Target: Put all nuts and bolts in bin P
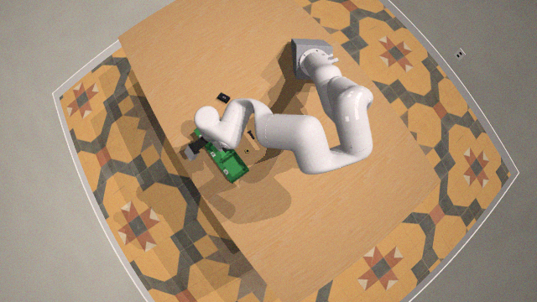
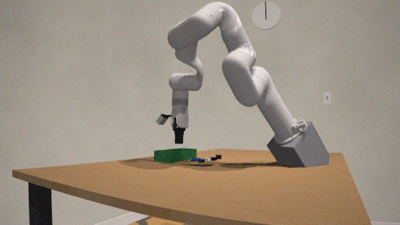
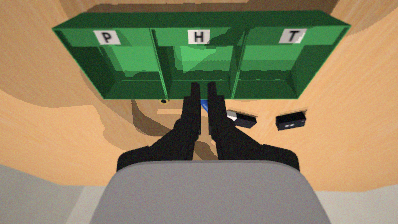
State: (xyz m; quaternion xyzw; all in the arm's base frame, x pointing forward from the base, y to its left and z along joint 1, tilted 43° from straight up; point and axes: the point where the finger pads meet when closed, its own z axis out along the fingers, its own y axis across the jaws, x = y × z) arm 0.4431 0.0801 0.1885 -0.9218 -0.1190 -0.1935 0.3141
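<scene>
Now: hand 7 cm above the green bin, 1 cm to the right of it and 1 cm short of it. Also, from my hand: blue cylindrical battery: 9 cm below, 8 cm behind, 3 cm to the right; then brass nut: 9 cm below, 9 cm behind, 4 cm to the left; then black bolt: 13 cm behind, 9 cm below, 2 cm to the right.
</scene>
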